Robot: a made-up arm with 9 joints.
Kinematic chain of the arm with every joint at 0, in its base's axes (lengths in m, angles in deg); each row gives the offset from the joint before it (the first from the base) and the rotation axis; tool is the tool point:
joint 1: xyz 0 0 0.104 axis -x
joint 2: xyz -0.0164 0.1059 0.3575 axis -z
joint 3: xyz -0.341 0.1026 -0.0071 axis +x
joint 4: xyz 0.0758 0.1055 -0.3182 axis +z
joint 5: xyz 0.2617 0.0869 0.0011 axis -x
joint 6: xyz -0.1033 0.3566 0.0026 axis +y
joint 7: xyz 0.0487 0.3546 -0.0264 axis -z
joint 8: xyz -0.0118 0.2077 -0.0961 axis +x
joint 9: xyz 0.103 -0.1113 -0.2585 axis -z
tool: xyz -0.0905 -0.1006 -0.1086
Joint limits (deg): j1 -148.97..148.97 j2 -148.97..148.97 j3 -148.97..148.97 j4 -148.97..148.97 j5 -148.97..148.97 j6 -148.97..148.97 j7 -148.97..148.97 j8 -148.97..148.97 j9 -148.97..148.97
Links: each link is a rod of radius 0.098 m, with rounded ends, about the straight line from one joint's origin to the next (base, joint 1, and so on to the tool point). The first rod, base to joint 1, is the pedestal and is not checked.
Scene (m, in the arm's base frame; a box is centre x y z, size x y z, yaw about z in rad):
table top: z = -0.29
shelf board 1: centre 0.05 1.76 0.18 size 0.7 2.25 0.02 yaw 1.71
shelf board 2: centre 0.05 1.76 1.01 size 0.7 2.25 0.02 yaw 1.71
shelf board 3: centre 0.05 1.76 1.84 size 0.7 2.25 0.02 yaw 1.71
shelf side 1: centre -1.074 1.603 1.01 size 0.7 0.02 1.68 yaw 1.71
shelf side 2: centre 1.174 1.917 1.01 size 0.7 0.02 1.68 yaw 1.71
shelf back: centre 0 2.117 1.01 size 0.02 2.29 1.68 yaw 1.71
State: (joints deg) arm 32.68 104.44 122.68 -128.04 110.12 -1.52 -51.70 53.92 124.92
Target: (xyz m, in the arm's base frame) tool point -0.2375 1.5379 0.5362
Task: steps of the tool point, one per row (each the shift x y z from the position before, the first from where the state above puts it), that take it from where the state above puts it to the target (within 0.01 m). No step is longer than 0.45 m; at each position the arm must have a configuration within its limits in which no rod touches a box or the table.
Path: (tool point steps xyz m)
1: 0.0180 0.1196 -0.2045
2: 0.0171 0.0763 -0.2087
3: -0.3890 0.1735 -0.0305
4: -0.4191 0.0308 -0.0453
5: -0.3903 -0.1140 -0.0632

